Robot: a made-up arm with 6 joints. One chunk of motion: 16 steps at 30 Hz.
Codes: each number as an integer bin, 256 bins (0 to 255) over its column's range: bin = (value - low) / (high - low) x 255, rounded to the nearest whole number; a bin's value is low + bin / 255 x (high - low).
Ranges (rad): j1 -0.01..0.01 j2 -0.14..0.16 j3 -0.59..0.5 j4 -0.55..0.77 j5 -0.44..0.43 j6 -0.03..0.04
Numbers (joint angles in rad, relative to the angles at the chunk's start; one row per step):
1: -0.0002 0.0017 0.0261 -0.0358 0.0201 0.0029
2: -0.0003 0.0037 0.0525 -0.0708 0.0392 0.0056
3: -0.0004 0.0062 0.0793 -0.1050 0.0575 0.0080
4: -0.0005 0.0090 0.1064 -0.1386 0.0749 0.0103
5: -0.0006 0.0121 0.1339 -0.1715 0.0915 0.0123
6: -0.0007 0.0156 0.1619 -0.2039 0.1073 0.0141
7: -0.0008 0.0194 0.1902 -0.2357 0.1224 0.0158
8: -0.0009 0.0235 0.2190 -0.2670 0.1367 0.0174
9: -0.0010 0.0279 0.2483 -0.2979 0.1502 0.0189
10: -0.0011 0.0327 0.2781 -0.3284 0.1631 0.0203
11: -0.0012 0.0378 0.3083 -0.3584 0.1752 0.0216
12: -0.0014 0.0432 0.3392 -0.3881 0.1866 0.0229
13: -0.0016 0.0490 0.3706 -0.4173 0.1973 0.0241
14: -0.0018 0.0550 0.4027 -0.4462 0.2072 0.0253
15: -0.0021 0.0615 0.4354 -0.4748 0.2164 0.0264
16: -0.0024 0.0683 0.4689 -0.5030 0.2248 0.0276
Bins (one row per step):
1: 125 120 144 99 135 120
2: 124 122 150 93 140 130
3: 122 124 157 86 146 138
4: 121 127 163 79 151 147
5: 120 129 169 73 156 154
6: 119 132 176 67 160 161
7: 117 135 183 61 165 167
8: 116 139 189 55 169 173
9: 115 143 196 49 173 178
10: 113 147 203 43 177 183
11: 112 151 210 37 180 188
12: 110 156 217 31 184 193
13: 107 161 225 26 187 197
14: 105 166 232 20 190 201
15: 101 171 240 15 192 205
16: 97 177 248 9 195 210

